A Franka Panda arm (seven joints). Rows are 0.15 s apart.
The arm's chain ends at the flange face. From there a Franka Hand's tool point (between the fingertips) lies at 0.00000 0.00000 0.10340 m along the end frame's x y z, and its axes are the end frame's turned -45 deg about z.
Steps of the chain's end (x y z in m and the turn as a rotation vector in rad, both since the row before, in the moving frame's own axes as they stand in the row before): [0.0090, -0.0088, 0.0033, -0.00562, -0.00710, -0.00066]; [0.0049, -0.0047, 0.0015, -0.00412, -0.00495, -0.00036]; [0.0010, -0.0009, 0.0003, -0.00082, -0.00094, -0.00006]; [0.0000, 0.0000, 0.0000, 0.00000, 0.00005, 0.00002]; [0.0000, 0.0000, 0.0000, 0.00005, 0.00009, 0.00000]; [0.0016, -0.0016, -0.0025, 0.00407, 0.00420, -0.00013]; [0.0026, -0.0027, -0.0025, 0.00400, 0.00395, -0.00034]
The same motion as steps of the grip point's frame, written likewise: [0.0117, 0.0000, 0.0033, 0.00105, -0.00899, -0.00066]; [0.0061, 0.0001, 0.0015, 0.00059, -0.00641, -0.00036]; [0.0012, 0.0001, 0.0003, 0.00008, -0.00124, -0.00006]; [0.0000, 0.0000, 0.0000, -0.00004, 0.00004, 0.00002]; [0.0000, 0.0000, 0.0000, -0.00003, 0.00010, 0.00000]; [0.0029, 0.0000, -0.0025, -0.00009, 0.00585, -0.00013]; [0.0043, -0.0001, -0.0025, 0.00004, 0.00562, -0.00034]
